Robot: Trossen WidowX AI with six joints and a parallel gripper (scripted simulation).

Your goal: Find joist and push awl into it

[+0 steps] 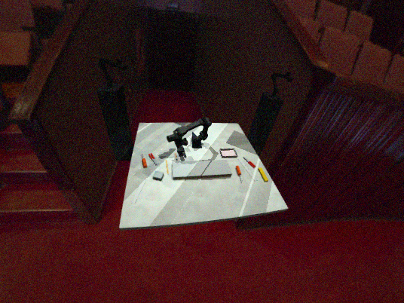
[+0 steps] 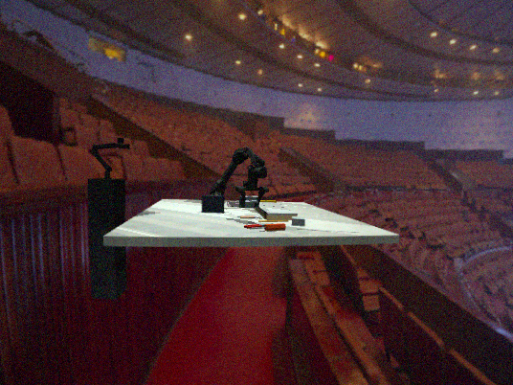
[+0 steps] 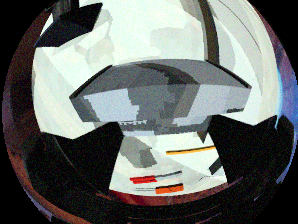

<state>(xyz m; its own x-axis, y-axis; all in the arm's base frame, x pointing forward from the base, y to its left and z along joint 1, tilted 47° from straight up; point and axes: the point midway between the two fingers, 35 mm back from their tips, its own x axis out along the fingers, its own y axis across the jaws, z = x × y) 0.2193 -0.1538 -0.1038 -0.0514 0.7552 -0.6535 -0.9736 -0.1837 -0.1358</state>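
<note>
Now: the stud finder 10 mm ahead of my gripper tip and 10 mm to the left of it. The rest, counted from my gripper tip: tray 90 mm behind, 510 mm to the left, 70 mm below; then thin orange tool 120 mm ahead, 100 mm to the right, 80 mm below; then grey block 240 mm ahead, 170 mm to the right, 60 mm below.
</note>
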